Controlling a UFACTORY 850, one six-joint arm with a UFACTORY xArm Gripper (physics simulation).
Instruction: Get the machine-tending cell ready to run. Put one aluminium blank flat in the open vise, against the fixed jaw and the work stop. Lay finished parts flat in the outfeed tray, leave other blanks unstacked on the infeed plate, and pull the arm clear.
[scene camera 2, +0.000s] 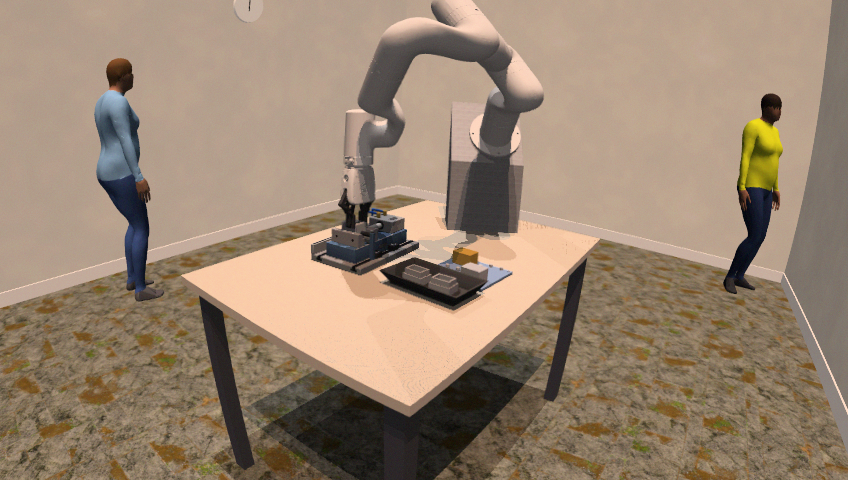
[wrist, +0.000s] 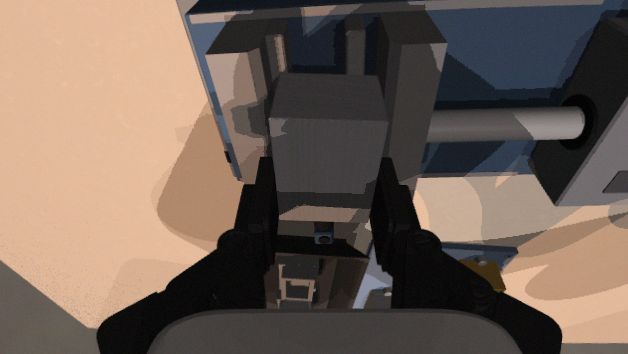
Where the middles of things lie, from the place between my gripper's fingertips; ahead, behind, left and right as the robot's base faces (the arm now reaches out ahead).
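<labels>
Vise screw rod (wrist: 530, 123): 80 mm behind my hand, 40 mm to the right of it, 30 mm below it. The vise body (scene camera 2: 344, 252) is 60 mm below my hand, 60 mm behind it and 30 mm to the right of it; the grey actuator housing (wrist: 570, 178) is 150 mm behind my hand, 70 mm to the right of it and 30 mm below it. Black outfeed tray (scene camera 2: 468, 285): 280 mm to the left of my hand, 80 mm below it, 60 mm behind it. Going by their middles, the black outfeed tray is the farthest from my hand of the things named here.
</labels>
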